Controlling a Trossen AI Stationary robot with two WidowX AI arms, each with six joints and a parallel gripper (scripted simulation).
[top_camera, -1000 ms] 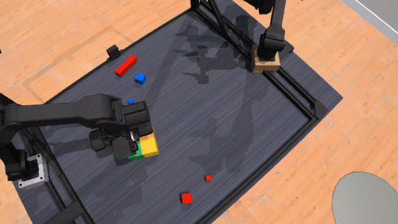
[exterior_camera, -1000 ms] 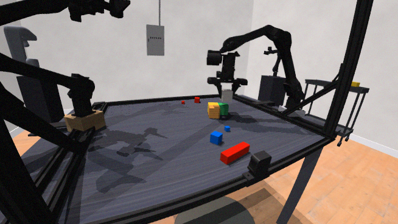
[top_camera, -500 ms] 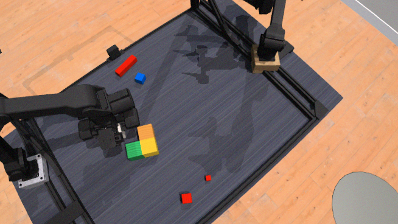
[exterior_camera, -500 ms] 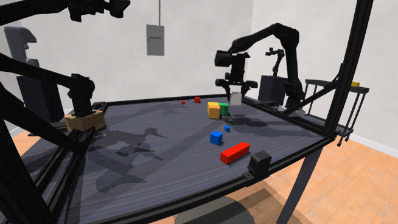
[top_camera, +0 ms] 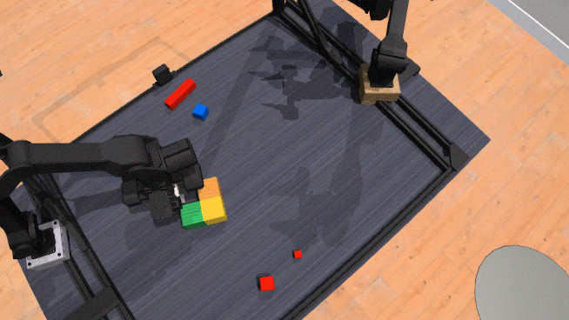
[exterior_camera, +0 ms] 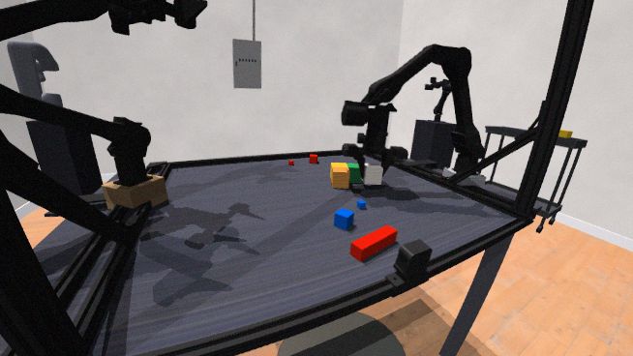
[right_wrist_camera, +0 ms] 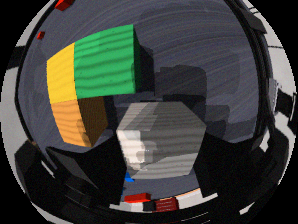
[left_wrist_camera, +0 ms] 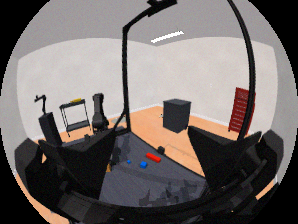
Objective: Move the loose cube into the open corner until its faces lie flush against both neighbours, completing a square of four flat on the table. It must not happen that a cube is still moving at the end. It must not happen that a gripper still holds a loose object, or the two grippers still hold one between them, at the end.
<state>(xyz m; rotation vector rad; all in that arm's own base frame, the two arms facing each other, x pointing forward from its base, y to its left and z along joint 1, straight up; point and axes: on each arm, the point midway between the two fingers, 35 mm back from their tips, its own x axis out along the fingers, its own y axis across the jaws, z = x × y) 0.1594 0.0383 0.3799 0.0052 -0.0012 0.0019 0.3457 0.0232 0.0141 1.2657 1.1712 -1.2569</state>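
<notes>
My right gripper is now 70 mm short of the green cube, 30 mm to the right of it and 40 mm above it. Also, from my right hand: orange cube 40 mm ahead, 90 mm to the left, 40 mm below; yellow cube 80 mm ahead, 80 mm to the left, 40 mm below; white cube 20 mm below.
</notes>
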